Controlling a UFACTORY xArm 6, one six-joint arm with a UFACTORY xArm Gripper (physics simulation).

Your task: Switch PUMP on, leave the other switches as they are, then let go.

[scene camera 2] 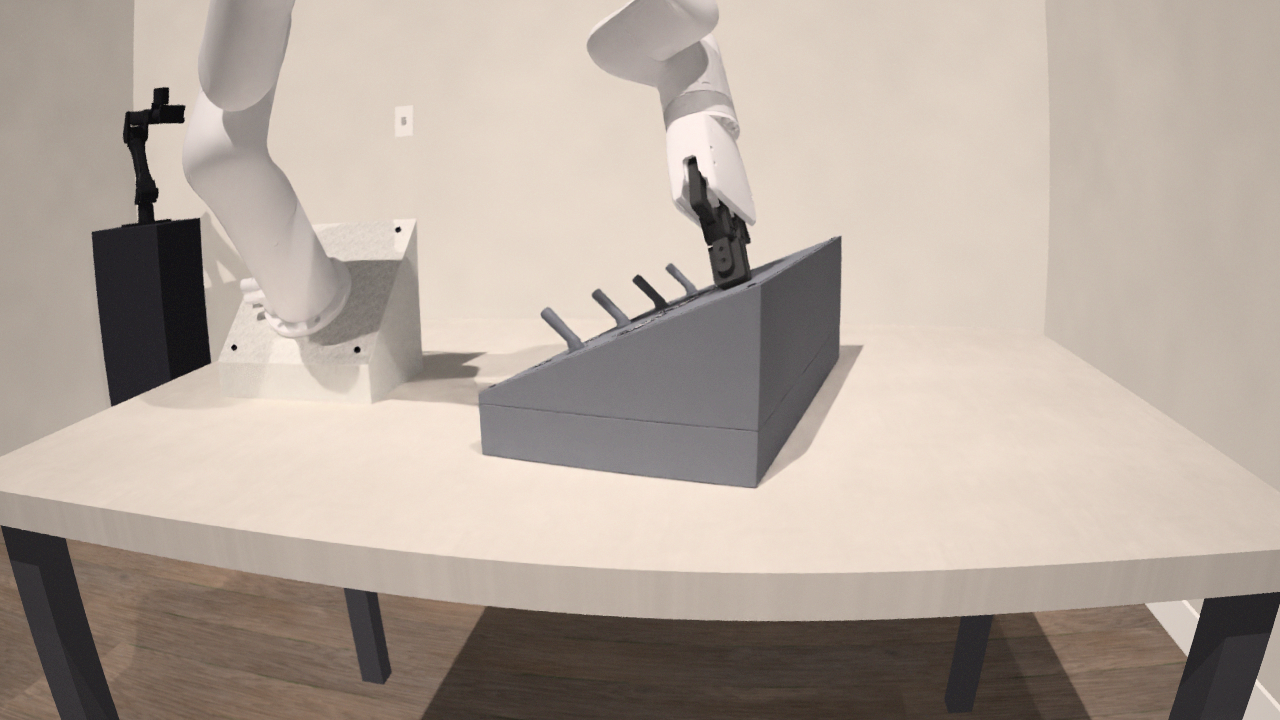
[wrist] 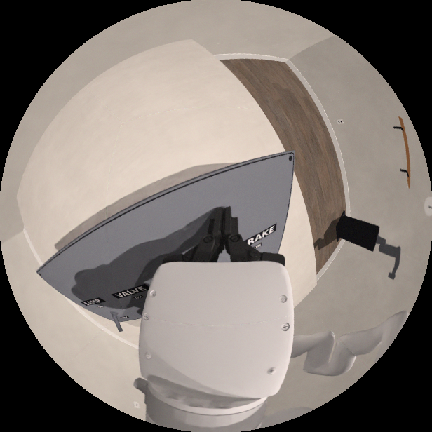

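Pixels of known places: gripper, fingertip midpoint: (scene camera 2: 733, 283); arm's base at its link origin: (scene camera 2: 308, 297).
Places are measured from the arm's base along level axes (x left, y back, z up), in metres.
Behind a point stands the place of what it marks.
A grey sloped switch box (scene camera 2: 617, 394) @(x -0.298, y -0.410, z -0.044 m) (wrist: 175, 205) stands on the table. Its levers lean toward the low end in the scene view; the nearest is the BRAKE lever (scene camera 2: 561, 328) @(x -0.210, y -0.354, z -0.005 m), the second the PUMP lever (scene camera 2: 611, 307) @(x -0.097, y -0.393, z -0.005 m). In the wrist view the BRAKE label (wrist: 261, 235), VALVE label (wrist: 131, 292) and LAMP label (wrist: 92, 302) show; the PUMP label and lever are hidden there. One lever (wrist: 118, 321) shows at the low edge. My gripper (scene camera 2: 732, 282) @(x -0.205, y -0.513, z 0.036 m) (wrist: 224, 216) is shut and empty, its tips at or just above the sloped face, uphill of the levers; contact cannot be told.
My arm's base sits on a white sloped block (scene camera 2: 393, 304) @(x -0.004, y -0.121, z -0.012 m) at the table's back left. A black pedestal (scene camera 2: 134, 304) with a small black arm stands beyond the table (scene camera 2: 939, 501) @(x -0.380, y -0.674, z -0.115 m). The box's high back edge (scene camera 2: 805, 256) @(x -0.136, y -0.591, z 0.054 m) rises close to the gripper.
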